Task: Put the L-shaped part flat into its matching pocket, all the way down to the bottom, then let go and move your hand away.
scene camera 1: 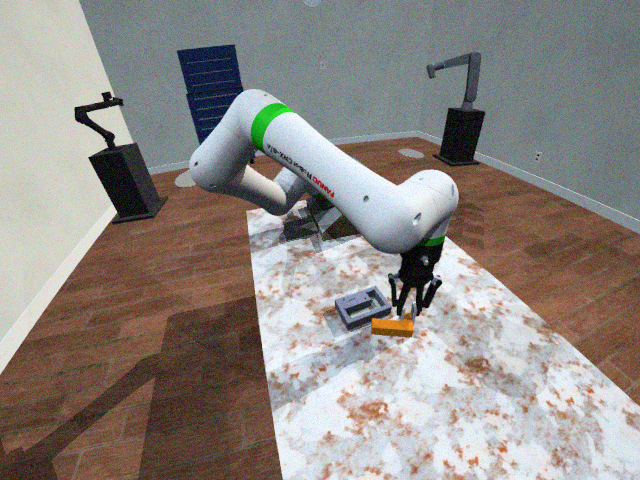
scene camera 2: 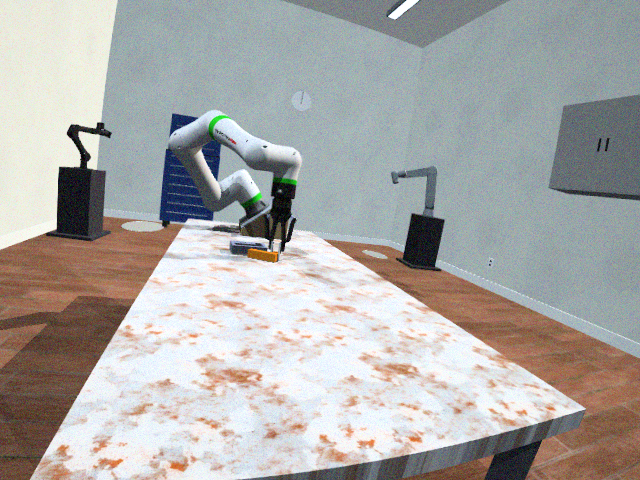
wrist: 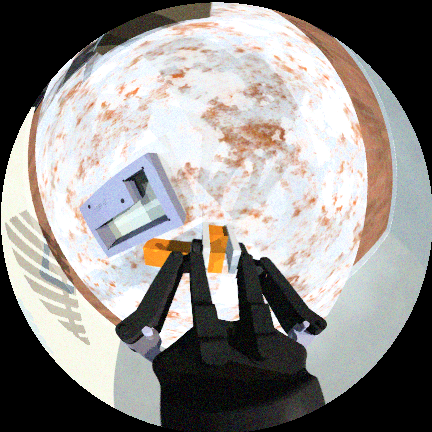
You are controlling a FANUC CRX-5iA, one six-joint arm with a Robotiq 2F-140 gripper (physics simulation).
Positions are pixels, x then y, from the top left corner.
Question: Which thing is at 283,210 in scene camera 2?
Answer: My gripper.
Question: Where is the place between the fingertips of my gripper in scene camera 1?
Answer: At 405,322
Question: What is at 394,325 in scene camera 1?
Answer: An orange L-shaped part.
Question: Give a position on a grey pocket block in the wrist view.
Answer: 137,203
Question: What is my gripper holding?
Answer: An orange L-shaped part.
